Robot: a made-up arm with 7 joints.
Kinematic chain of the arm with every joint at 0, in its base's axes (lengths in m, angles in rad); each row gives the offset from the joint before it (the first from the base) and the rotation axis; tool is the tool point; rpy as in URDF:
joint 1: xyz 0 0 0.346 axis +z
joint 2: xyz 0 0 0 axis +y
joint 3: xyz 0 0 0.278 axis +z
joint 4: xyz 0.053 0 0 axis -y
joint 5: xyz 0.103 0 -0.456 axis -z
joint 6: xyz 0 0 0 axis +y
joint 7: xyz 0.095 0 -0.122 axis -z
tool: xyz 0 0 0 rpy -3.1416 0 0
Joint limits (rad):
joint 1: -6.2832..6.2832
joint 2: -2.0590..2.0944
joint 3: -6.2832..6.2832
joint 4: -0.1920..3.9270
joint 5: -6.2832..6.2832
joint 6: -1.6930..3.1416
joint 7: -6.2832..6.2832
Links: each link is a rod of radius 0.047 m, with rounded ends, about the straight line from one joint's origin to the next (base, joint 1, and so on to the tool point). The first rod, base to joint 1, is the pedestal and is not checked.
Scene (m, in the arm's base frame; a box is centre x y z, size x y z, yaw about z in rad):
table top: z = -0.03
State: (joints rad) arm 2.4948 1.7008 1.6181 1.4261 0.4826 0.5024 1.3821
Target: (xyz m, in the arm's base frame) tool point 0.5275 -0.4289 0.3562
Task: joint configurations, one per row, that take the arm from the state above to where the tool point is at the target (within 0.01 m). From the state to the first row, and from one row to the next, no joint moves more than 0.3 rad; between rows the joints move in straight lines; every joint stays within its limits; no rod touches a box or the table.
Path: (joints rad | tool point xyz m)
1: 2.7893 1.6912 1.6181 1.3840 0.4818 0.5057 1.3821 | -0.5024 -0.5334 0.3321
2: 3.0837 1.6816 1.6181 1.3420 0.4809 0.5090 1.3821 | -0.2998 -0.6576 0.3381
3: 3.3782 1.6720 1.6181 1.2999 0.4801 0.5124 1.3821 | -0.0707 -0.7088 0.3435
4: 3.6726 1.6624 1.6181 1.2579 0.4793 0.5157 1.3821 | 0.1594 -0.6834 0.3483
5: 3.9671 1.6529 1.6181 1.2158 0.4784 0.5190 1.3821 | 0.3661 -0.5859 0.3525
6: 4.2615 1.6433 1.6182 1.1738 0.4776 0.5223 1.3821 | 0.5275 -0.4289 0.3562

